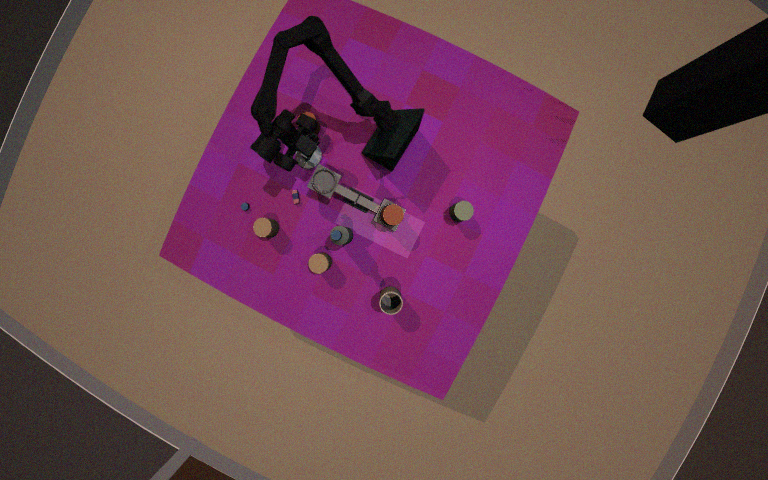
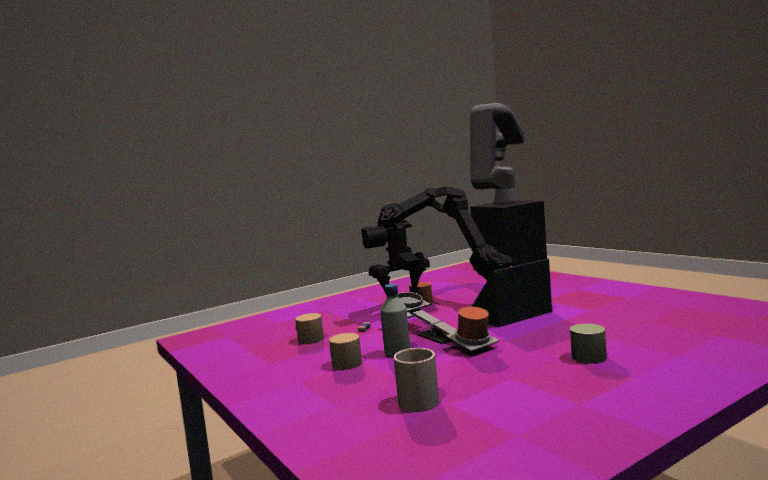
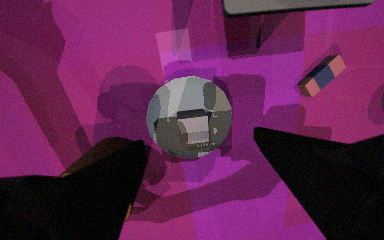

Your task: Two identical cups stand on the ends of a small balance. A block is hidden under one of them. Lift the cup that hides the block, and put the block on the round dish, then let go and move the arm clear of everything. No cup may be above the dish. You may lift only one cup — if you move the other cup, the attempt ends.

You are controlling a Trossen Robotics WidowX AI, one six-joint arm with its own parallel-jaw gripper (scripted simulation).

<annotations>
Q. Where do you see a grey block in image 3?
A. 193,129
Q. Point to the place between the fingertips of my gripper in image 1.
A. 303,151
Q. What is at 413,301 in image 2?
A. A balance.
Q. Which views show my gripper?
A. Image 1, image 2 and image 3: all of them.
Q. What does my gripper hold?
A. Nothing.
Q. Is my gripper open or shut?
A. Open.
</annotations>
